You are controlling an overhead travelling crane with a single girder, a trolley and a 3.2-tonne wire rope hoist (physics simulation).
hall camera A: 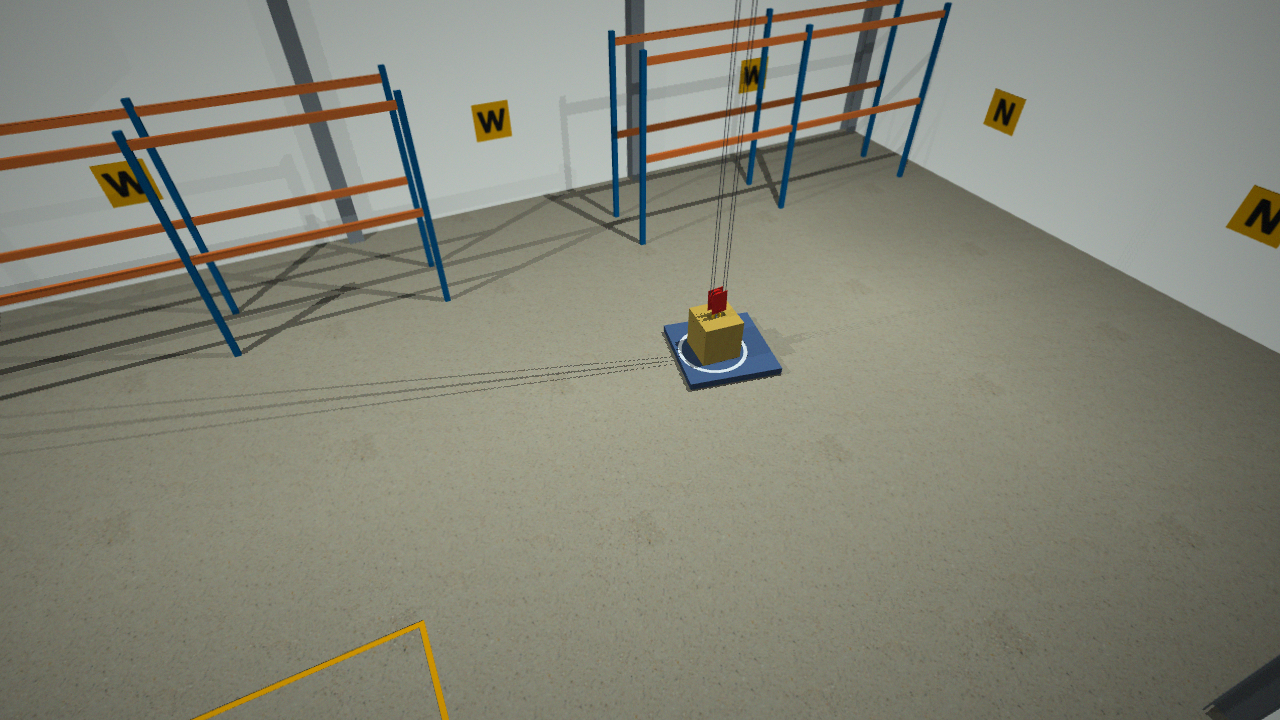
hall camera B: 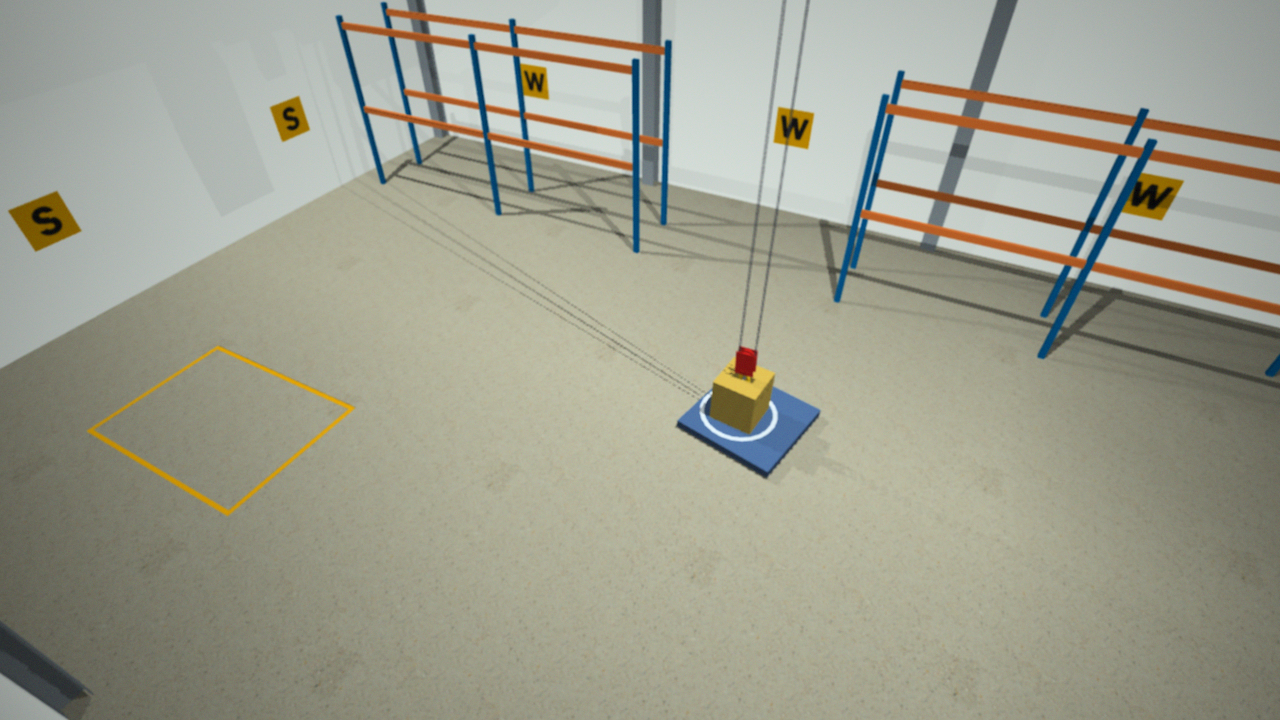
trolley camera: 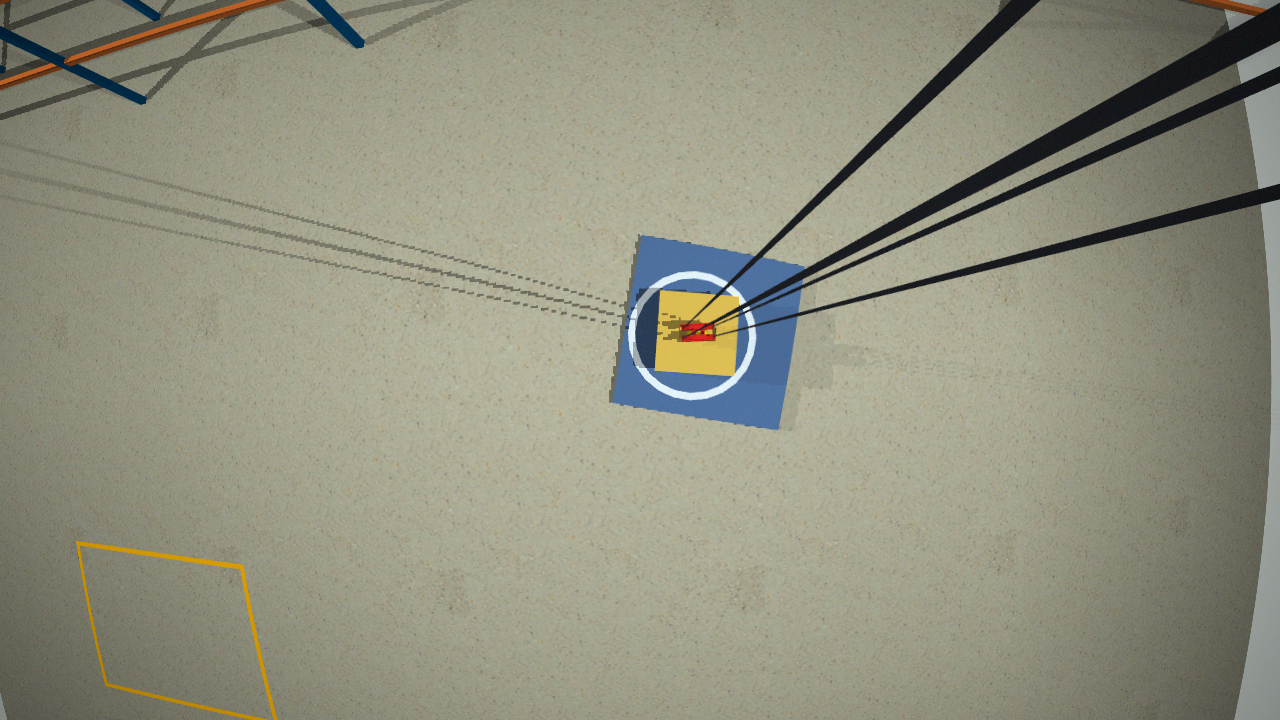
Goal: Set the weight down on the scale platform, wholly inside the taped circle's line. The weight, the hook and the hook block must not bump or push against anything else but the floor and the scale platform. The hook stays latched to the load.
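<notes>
The yellow weight (hall camera A: 716, 344) (hall camera B: 739, 408) (trolley camera: 693, 360) is upright and appears to rest on the blue scale platform (hall camera A: 765, 360) (hall camera B: 787, 436) (trolley camera: 762, 404). Its visible lower edges lie inside the white taped circle (hall camera A: 713, 370) (hall camera B: 739, 438) (trolley camera: 691, 395); its far lower edges are hidden. The red hook block (hall camera A: 716, 299) (hall camera B: 746, 360) (trolley camera: 698, 332) is low over the middle of the weight's top, on straight-looking ropes. My hook (hall camera A: 717, 312) (hall camera B: 745, 375) is at the weight's top and appears latched to it; its details are too small to see, and the block hides it in the trolley view.
Blue and orange racks (hall camera A: 642, 147) (hall camera A: 425, 214) (hall camera B: 636, 156) (hall camera B: 861, 197) stand along the W wall, apart from the platform. A rack part (trolley camera: 107, 85) shows at the trolley view's upper left. A yellow floor outline (hall camera A: 313, 670) (hall camera B: 290, 461) (trolley camera: 161, 554) lies away from the platform.
</notes>
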